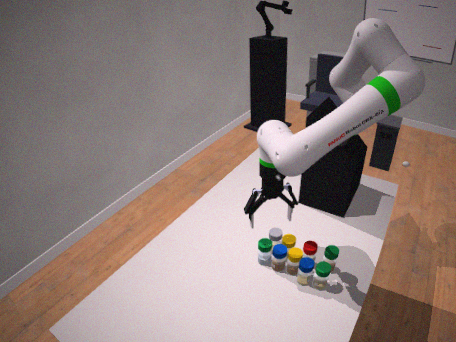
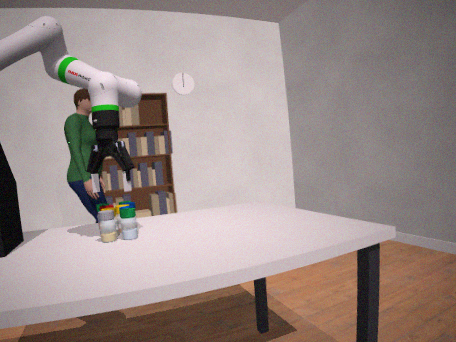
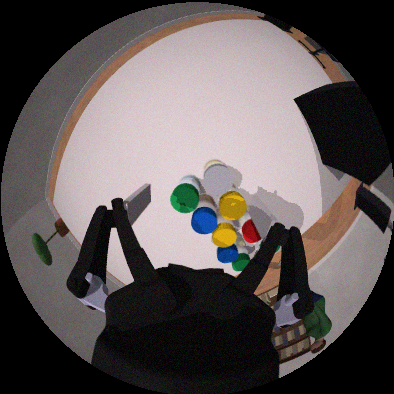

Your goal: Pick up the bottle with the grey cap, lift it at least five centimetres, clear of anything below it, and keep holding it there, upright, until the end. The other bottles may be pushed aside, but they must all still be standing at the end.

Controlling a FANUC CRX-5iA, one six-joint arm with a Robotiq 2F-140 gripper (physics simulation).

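Places are measured from the arm's base along level axes (x right, y ahead, z up), in centimetres.
Where they show: gripper, between the fingertips: [image 1: 270,222] [image 2: 111,191] [image 3: 200,198].
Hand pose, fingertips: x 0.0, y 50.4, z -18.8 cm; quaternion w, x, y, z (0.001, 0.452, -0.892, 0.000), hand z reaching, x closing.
After its pixels a point has its place.
The bottle with the grey cap [image 1: 275,234] @[x -1.6, y 48.7, z -25.4 cm] [image 2: 106,215] @[x 1.8, y 48.0, z -26.5 cm] [image 3: 217,180] @[x -0.8, y 47.6, z -25.4 cm] stands upright on the white table at one end of a tight group of bottles. A green-capped bottle [image 1: 265,245] @[x -2.0, y 55.9, z -25.4 cm] [image 2: 128,213] @[x 1.5, y 55.4, z -26.6 cm] [image 3: 184,198] @[x -0.9, y 54.5, z -25.4 cm] and a yellow-capped bottle [image 1: 288,241] @[x -7.7, y 48.8, z -25.4 cm] [image 3: 233,205] @[x -6.7, y 47.2, z -25.4 cm] stand right beside it, and a blue-capped bottle [image 1: 280,251] @[x -8.3, y 55.0, z -25.3 cm] [image 3: 204,220] @[x -6.9, y 53.6, z -25.4 cm] is close behind them. My gripper [image 1: 271,221] @[x 0.0, y 50.4, z -18.8 cm] [image 2: 111,187] @[x 0.0, y 50.4, z -18.8 cm] [image 3: 200,198] @[x 0.0, y 50.4, z -18.8 cm] is wide open, empty and pointing down, with its fingertips above cap height over this end of the group.
Farther along the group stand another yellow-capped bottle [image 1: 295,255] @[x -13.9, y 53.4, z -25.4 cm] [image 3: 224,235] @[x -12.5, y 51.7, z -25.4 cm], a red-capped one [image 1: 310,247] @[x -16.3, y 46.5, z -25.4 cm] [image 3: 251,231] @[x -14.8, y 46.0, z -25.4 cm], another blue-capped one [image 1: 306,265] @[x -19.7, y 55.1, z -25.4 cm] [image 3: 227,253] @[x -18.2, y 53.4, z -25.4 cm] and two green-capped ones. All stand upright. The black robot pedestal [image 1: 330,175] @[x -5.6, y 12.3, z -15.1 cm] [image 3: 345,130] @[x -2.1, y 12.8, z -19.6 cm] is at the table's side.
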